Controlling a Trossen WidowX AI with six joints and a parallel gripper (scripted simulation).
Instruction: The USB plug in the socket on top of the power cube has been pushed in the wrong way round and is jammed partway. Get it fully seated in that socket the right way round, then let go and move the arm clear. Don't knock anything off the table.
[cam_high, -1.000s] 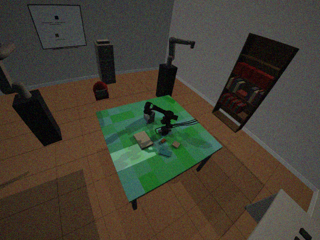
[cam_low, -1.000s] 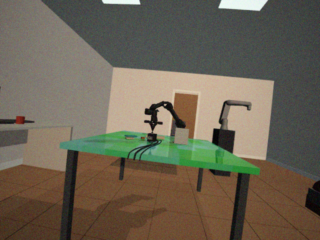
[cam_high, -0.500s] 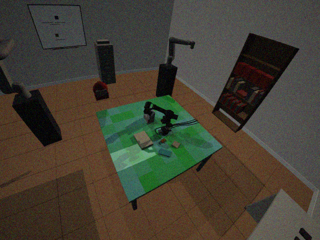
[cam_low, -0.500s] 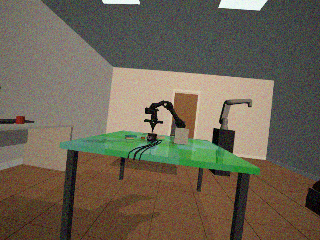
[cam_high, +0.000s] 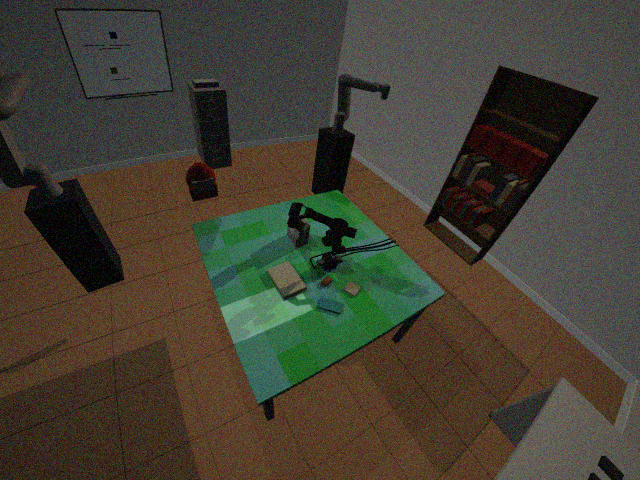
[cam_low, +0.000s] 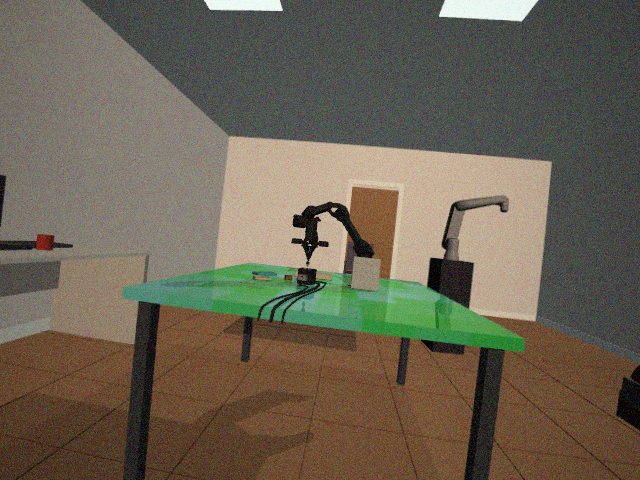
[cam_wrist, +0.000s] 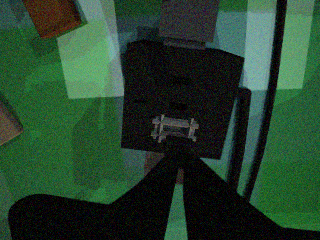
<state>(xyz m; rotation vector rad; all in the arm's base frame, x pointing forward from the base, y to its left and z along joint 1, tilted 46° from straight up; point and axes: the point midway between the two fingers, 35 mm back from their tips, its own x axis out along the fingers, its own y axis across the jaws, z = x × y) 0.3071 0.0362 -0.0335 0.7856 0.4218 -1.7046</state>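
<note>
My gripper tip is 1 cm to the right of the socket and 6 cm above it. From my gripper tip the other things lie so: small block 10 cm ahead, 11 cm to the right, 12 cm below.
</note>
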